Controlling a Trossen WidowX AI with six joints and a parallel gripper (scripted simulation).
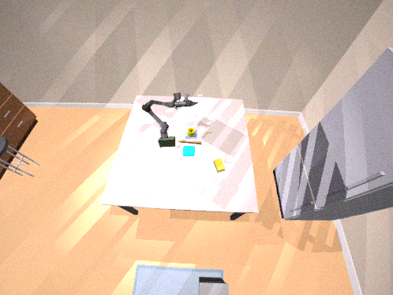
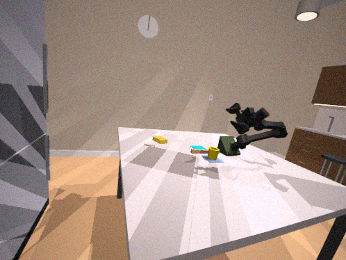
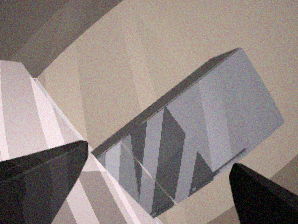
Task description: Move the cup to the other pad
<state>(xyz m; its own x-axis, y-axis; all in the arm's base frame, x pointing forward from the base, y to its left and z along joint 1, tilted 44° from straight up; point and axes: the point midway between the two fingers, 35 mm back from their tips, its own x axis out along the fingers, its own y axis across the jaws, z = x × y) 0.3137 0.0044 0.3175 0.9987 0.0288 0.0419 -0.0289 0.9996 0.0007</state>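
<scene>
Now: the yellow cup 280 mm below my gripper tip, 140 mm to the right of it and 70 mm behind it. Round my gripper tip: cyan pad: 330 mm to the right, 330 mm below, 70 mm behind; then green marble: 300 mm below, 120 mm to the right, 50 mm behind; then wooden stick: 320 mm below, 230 mm to the right, 70 mm behind.
</scene>
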